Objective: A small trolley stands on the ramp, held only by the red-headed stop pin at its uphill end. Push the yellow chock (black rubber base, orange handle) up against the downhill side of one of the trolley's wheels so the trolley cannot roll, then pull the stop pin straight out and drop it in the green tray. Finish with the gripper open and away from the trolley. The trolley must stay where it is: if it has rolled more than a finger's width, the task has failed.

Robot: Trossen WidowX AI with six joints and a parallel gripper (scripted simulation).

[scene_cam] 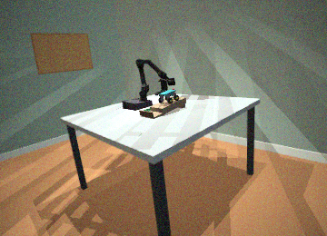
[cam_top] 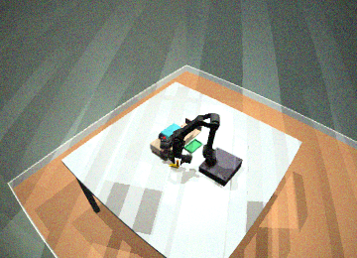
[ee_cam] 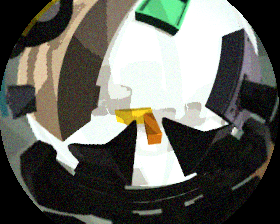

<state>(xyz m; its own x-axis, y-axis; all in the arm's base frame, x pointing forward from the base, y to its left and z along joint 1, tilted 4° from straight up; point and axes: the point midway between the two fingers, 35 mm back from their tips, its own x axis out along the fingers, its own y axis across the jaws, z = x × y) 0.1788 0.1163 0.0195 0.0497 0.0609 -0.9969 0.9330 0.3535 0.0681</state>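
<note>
Now: the trolley 150 mm ahead of my gripper tip, 120 mm to the right of it and 80 mm above it. The rest, counted from my gripper tip: yellow chock (20 mm ahead, 10 mm to the left, 10 mm below); red-headed stop pin (140 mm ahead, 30 mm to the right, 100 mm above).
</note>
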